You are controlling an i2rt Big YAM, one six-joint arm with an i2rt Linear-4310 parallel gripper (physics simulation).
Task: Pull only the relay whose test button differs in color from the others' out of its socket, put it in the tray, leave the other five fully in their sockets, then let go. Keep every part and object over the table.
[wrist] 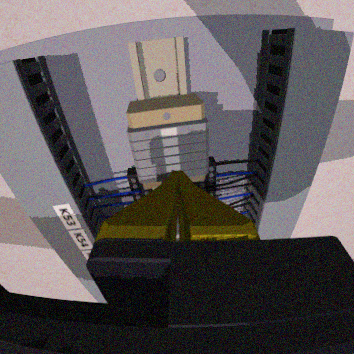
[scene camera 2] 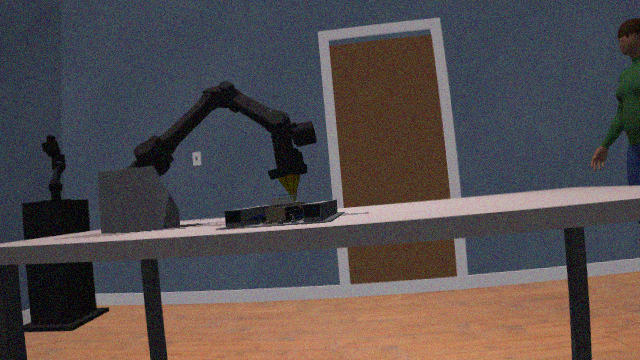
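My gripper is shut, its yellow fingers together with nothing seen between them. It points down, with its tips low at the relay panel, over the row behind the grey ribbed block. In the wrist view the fingers and the dark gripper body cover the relays and their test buttons, so no button colour shows. Black and blue wires run to both sides of the hidden row. In the scene view the relays are too small and dark to tell apart. I cannot make out the tray in either view.
A grey ribbed block with a tan end piece sits on the metal rail. Slotted wire ducts flank it. A grey box stands by the arm's base on the table.
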